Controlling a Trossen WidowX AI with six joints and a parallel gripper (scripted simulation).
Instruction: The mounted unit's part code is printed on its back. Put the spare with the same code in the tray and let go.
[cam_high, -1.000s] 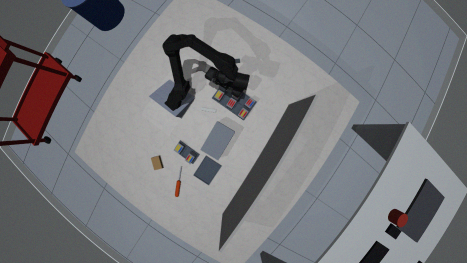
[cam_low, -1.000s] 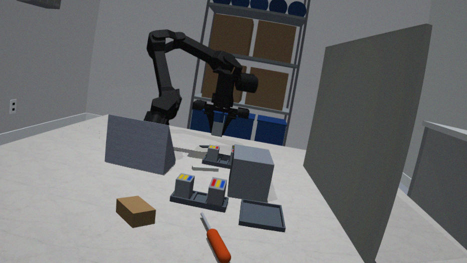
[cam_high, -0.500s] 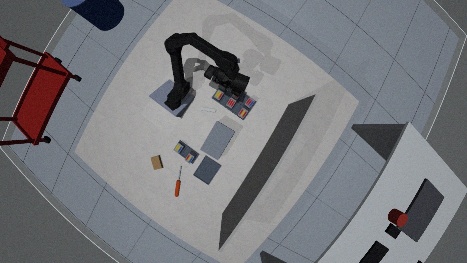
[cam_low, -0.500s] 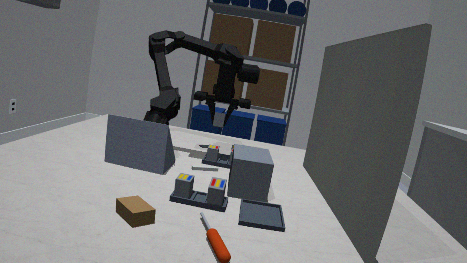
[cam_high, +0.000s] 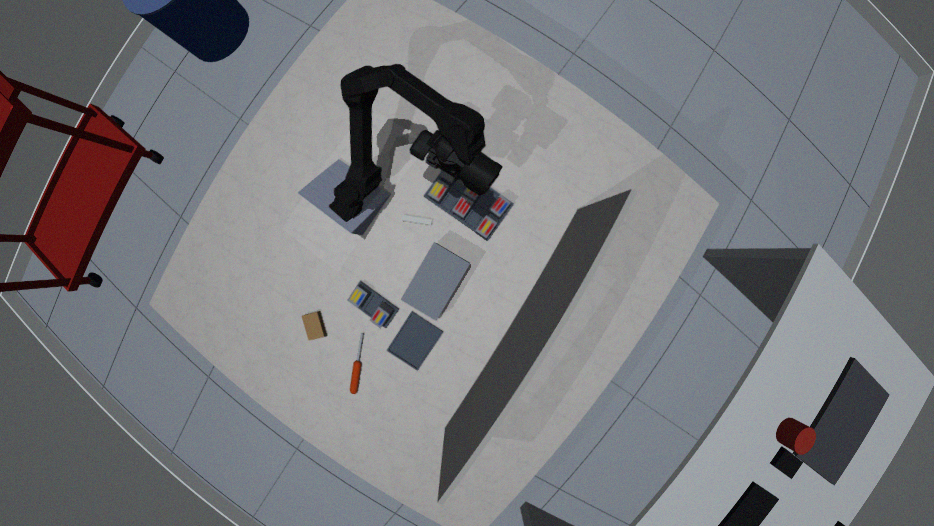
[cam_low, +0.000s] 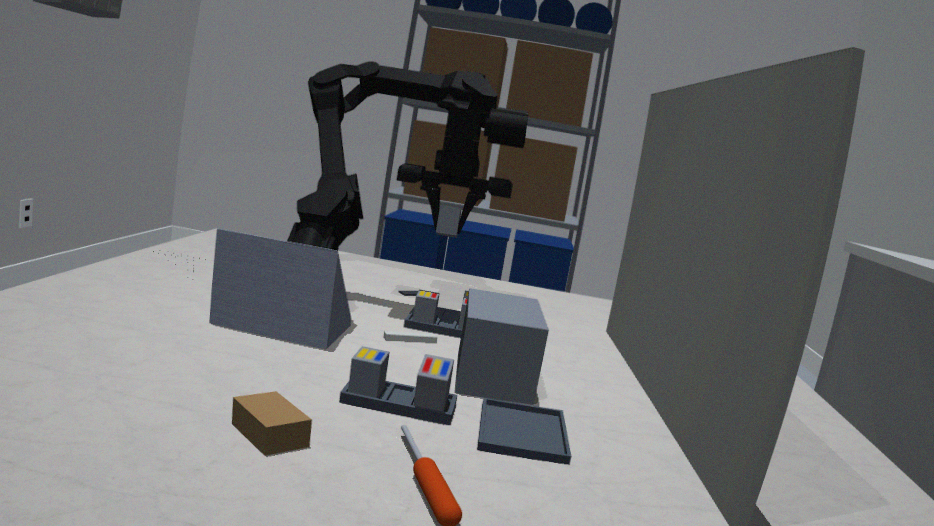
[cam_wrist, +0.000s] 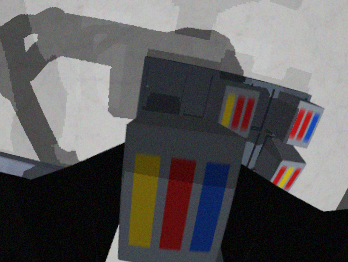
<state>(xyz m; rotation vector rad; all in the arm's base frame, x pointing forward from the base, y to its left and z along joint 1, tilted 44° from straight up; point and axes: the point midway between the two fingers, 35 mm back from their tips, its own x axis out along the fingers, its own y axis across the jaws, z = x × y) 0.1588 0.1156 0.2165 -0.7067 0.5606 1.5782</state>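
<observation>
My gripper tip is 400 mm to the left of the dark tray, 190 mm short of it and 150 mm above it. Also, from my gripper tip: rack 390 mm to the right, 140 mm below, 40 mm ahead; then grey spare block 30 mm above; then mounted unit 220 mm to the right, 130 mm ahead, 100 mm below.
</observation>
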